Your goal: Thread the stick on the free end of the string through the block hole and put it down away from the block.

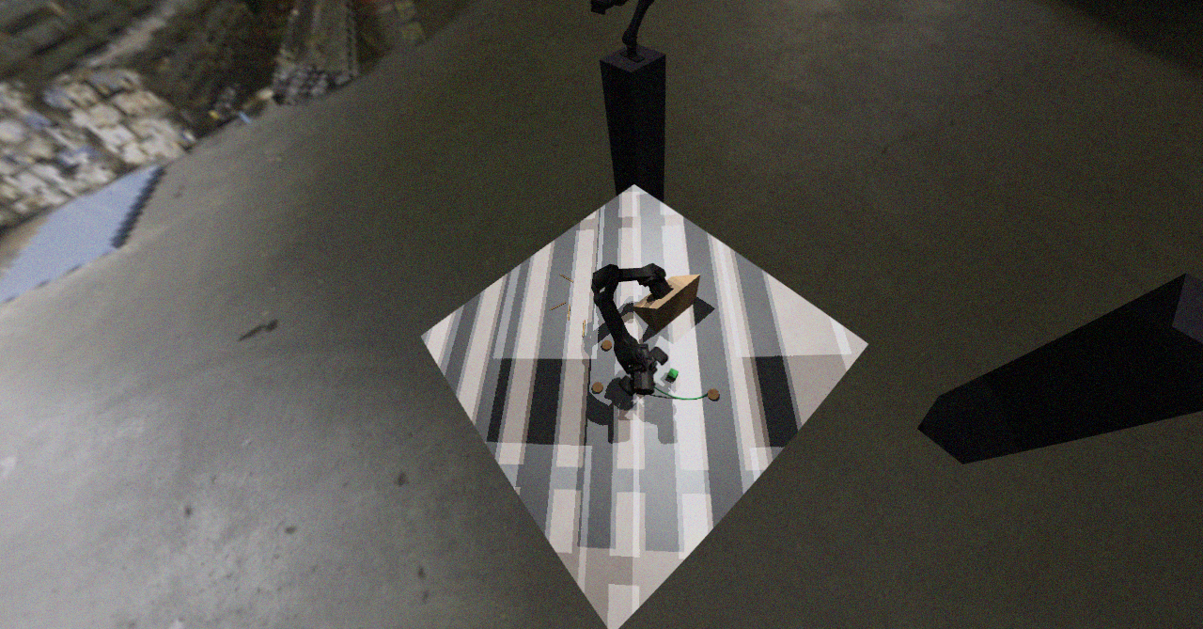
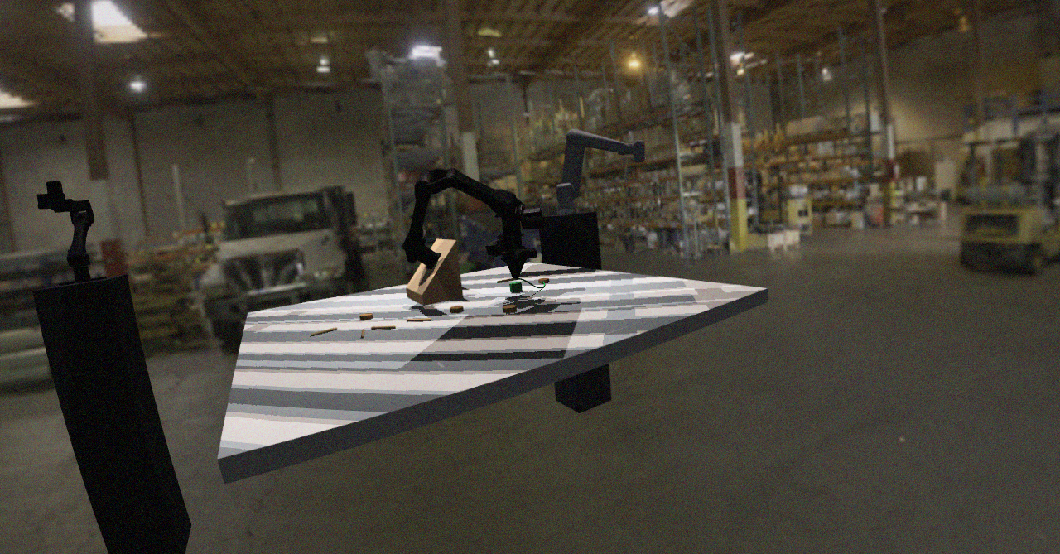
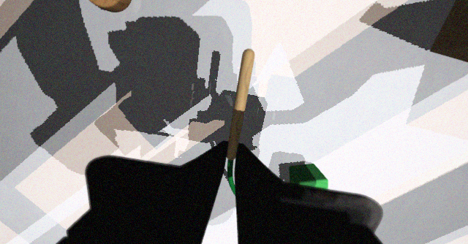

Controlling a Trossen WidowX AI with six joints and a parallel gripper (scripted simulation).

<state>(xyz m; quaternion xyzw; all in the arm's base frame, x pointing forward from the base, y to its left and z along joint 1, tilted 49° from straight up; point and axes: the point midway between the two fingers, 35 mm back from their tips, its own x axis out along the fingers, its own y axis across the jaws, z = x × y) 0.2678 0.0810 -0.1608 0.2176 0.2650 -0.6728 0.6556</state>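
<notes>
Right now my gripper tip is 10 cm past the green cube, 5 cm to the right of it and 5 cm above it. From my gripper tip the other things lie so: thin wooden stick (2 cm to the right); then round wooden button (20 cm to the left, 15 cm behind, 5 cm below).
</notes>
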